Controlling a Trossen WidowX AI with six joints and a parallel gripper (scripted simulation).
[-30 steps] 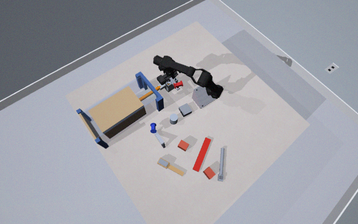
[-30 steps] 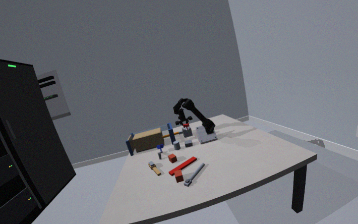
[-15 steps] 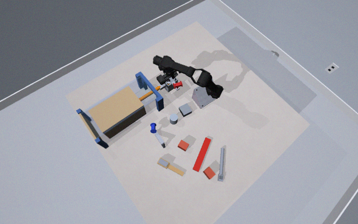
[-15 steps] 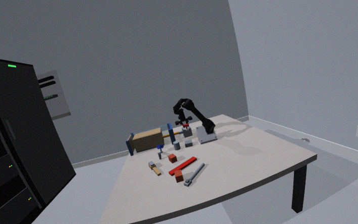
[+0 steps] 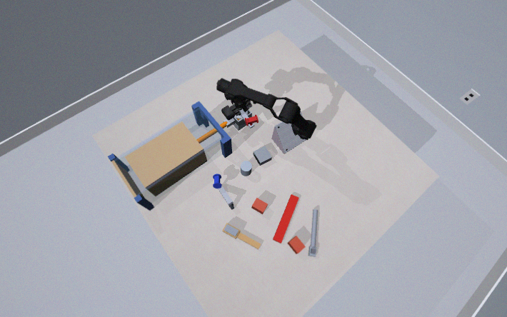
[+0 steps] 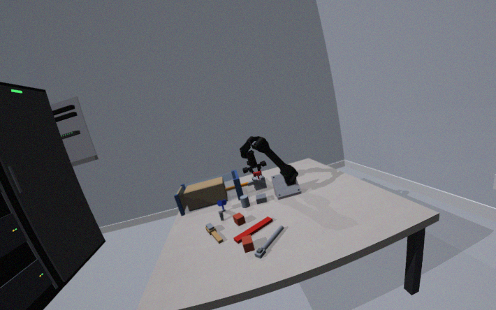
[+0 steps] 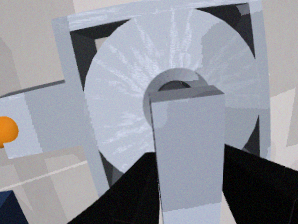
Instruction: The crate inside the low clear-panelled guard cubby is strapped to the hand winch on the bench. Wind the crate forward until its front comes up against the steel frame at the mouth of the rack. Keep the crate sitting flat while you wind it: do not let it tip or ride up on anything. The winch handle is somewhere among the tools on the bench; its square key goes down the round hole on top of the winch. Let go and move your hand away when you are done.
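Now: gripper tip 50 mm to the right of the red-knobbed handle and 10 mm below it. From my gripper tip the other things lie so: red knob: 90 mm to the left, 40 mm above; blue frame: 160 mm ahead, 10 mm to the right, 10 mm above; grey winch: 20 mm behind, 30 mm to the right, 70 mm below.
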